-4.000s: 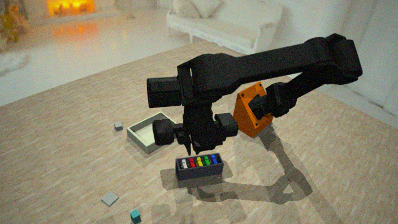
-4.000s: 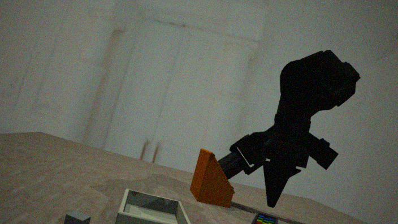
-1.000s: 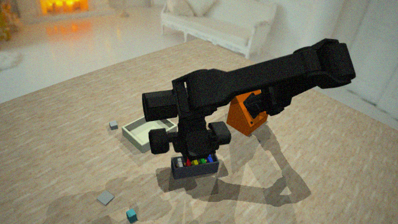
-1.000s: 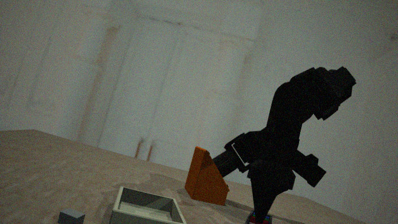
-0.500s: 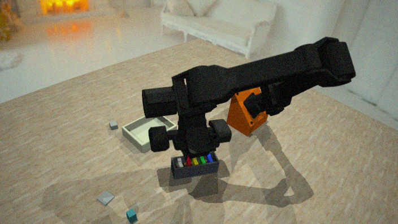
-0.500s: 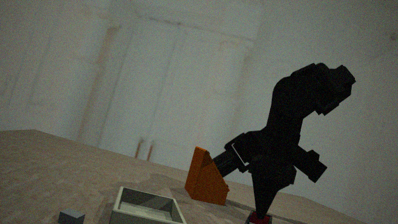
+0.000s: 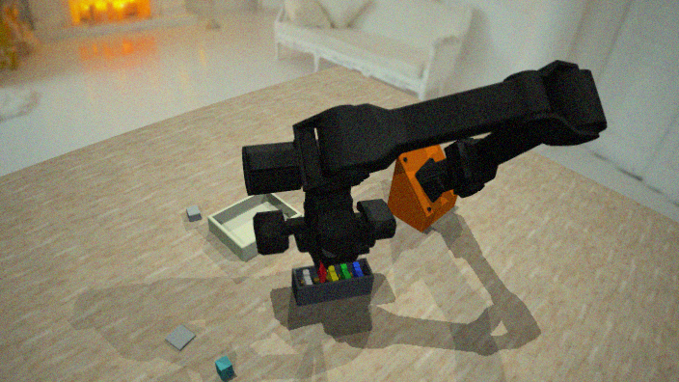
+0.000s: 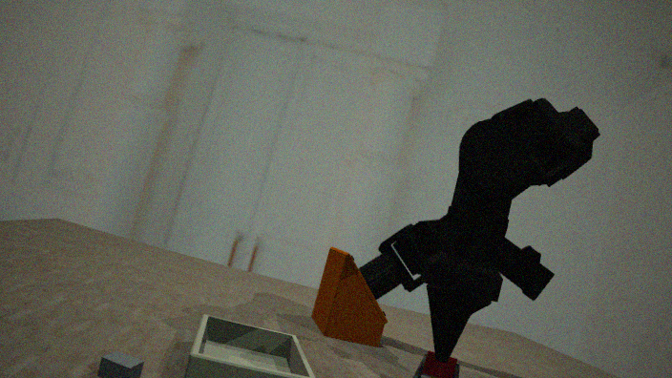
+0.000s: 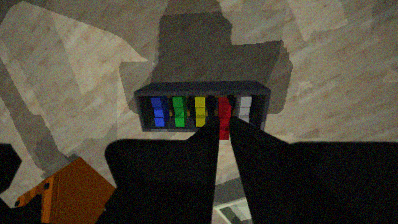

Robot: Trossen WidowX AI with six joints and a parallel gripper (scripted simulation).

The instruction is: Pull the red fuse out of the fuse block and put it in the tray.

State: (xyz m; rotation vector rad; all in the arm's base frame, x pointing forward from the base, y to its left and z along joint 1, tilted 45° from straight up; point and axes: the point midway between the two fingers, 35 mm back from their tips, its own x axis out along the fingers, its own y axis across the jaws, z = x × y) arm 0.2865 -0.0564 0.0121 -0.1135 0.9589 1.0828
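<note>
My gripper tip is now 180 mm to the left of the pale tray, 50 mm above it and 40 mm past it. Round my gripper tip: flat grey tile: 190 mm ahead, 90 mm to the right, 50 mm below; then teal cube: 190 mm ahead, 40 mm below, 10 mm to the right; then red fuse: 10 mm below.
</note>
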